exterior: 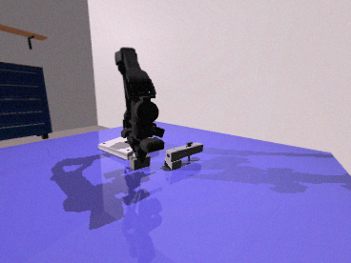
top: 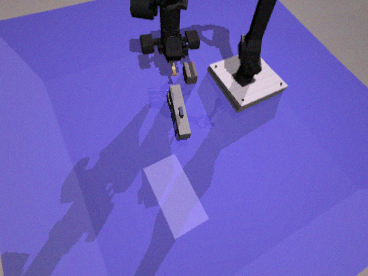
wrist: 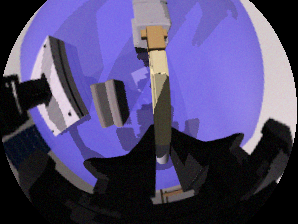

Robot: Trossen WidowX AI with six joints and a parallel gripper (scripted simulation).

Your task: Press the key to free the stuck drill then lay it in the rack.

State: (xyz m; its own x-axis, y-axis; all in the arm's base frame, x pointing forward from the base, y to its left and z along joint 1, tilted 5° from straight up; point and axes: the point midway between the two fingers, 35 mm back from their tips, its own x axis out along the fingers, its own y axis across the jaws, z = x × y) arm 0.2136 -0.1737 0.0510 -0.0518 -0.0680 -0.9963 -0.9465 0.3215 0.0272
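The tan drill is 1 cm ahead of my gripper tip, 4 cm to the left of it and 3 cm above it. Round my gripper tip: grey rack 6 cm behind, 5 cm to the left, 3 cm below; grey holder block 7 cm ahead, 19 cm to the left, 1 cm below; small dark key 8 cm ahead, 21 cm to the left.
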